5 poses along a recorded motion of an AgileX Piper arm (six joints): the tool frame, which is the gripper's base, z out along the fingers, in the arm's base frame.
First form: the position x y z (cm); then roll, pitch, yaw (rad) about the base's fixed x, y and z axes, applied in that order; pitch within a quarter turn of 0, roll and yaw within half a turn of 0.
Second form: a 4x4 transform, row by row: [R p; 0 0 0 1], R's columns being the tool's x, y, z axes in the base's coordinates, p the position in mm. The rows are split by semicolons. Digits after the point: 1 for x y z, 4 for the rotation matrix.
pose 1, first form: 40.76 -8.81 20.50 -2.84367 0.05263 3.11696
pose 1, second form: -0.9983 0.0390 0.0430 407.6; 0.0246 0.9553 -0.2947 -88.1; -0.0526 -0.2931 -0.9546 205.0; 0 0 0 1
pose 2, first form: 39.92 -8.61 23.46 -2.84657 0.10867 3.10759
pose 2, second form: -0.9935 0.0640 0.0938 399.2; 0.0338 0.9552 -0.2941 -86.1; -0.1085 -0.2890 -0.9512 234.6; 0 0 0 1
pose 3, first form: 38.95 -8.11 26.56 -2.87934 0.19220 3.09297
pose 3, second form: -0.9804 0.0964 0.1717 389.5; 0.0477 0.9623 -0.2679 -81.1; -0.1910 -0.2545 -0.9480 265.6; 0 0 0 1
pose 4, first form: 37.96 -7.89 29.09 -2.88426 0.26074 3.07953
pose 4, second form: -0.9643 0.1255 0.2330 379.6; 0.0599 0.9611 -0.2695 -78.9; -0.2578 -0.2459 -0.9344 290.9; 0 0 0 1
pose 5, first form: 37.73 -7.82 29.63 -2.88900 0.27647 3.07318
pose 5, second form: -0.9598 0.1342 0.2466 377.3; 0.0658 0.9613 -0.2674 -78.2; -0.2730 -0.2404 -0.9315 296.3; 0 0 0 1
